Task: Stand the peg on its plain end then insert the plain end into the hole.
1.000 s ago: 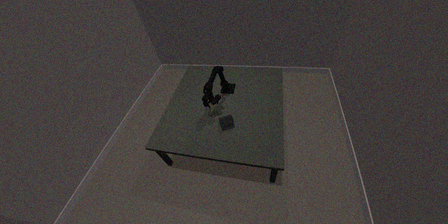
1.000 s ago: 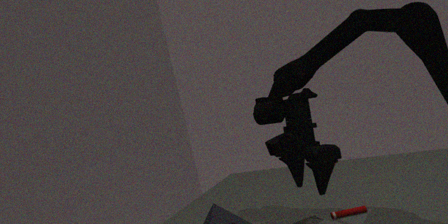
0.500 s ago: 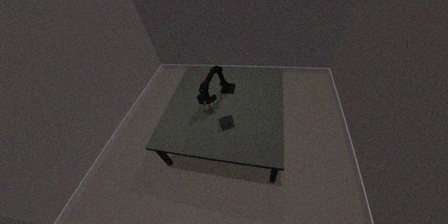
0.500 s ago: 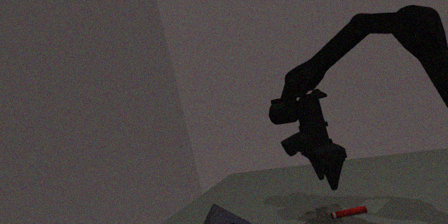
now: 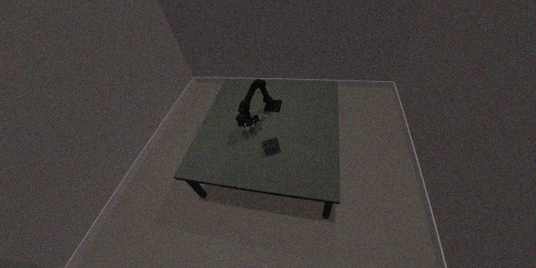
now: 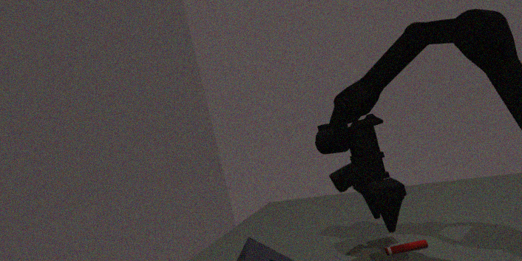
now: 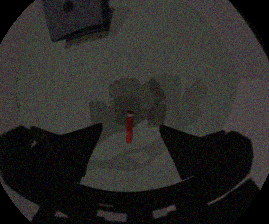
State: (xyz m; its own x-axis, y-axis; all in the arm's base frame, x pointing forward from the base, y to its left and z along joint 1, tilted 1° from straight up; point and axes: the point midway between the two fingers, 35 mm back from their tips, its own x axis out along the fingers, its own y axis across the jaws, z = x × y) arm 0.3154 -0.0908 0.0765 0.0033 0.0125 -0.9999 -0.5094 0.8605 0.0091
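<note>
Now: gripper tip 5 cm above the peg, 1 cm to the left of it and 1 cm past it. Round my gripper tip: sloped panel 23 cm to the left, 14 cm ahead.
</note>
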